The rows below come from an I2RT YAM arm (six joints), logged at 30 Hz.
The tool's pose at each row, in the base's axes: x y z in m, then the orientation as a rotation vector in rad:
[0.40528 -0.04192 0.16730 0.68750 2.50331 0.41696]
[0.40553 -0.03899 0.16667 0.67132 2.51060 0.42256]
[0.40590 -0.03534 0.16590 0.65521 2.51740 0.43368]
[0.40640 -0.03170 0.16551 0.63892 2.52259 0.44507]
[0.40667 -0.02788 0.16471 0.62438 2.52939 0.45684]
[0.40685 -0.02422 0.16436 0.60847 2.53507 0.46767]
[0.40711 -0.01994 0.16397 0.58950 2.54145 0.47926]
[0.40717 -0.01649 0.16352 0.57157 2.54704 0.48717]
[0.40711 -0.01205 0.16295 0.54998 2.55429 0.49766]
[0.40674 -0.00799 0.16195 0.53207 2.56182 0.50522]
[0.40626 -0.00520 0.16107 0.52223 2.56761 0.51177]
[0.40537 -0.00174 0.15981 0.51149 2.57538 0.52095]
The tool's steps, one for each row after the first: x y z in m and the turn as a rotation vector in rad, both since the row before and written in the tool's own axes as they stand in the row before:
[0.00165 0.00226 0.00111 -0.00520 0.00706 -0.01080]
[0.00197 0.00285 0.00143 -0.00886 0.00840 -0.00954]
[0.00168 0.00305 0.00123 -0.00952 0.00709 -0.00950]
[0.00207 0.00296 0.00151 -0.00882 0.00893 -0.00820]
[0.00185 0.00299 0.00111 -0.00882 0.00763 -0.00929]
[0.00207 0.00352 0.00135 -0.00972 0.00846 -0.01129]
[0.00180 0.00274 0.00117 -0.00731 0.00680 -0.01124]
[0.00237 0.00351 0.00146 -0.00921 0.00912 -0.01328]
[0.00254 0.00292 0.00162 -0.00640 0.00877 -0.01119]
[0.00197 0.00187 0.00118 -0.00457 0.00712 -0.00562]
[0.00272 0.00218 0.00148 -0.00585 0.00977 -0.00568]

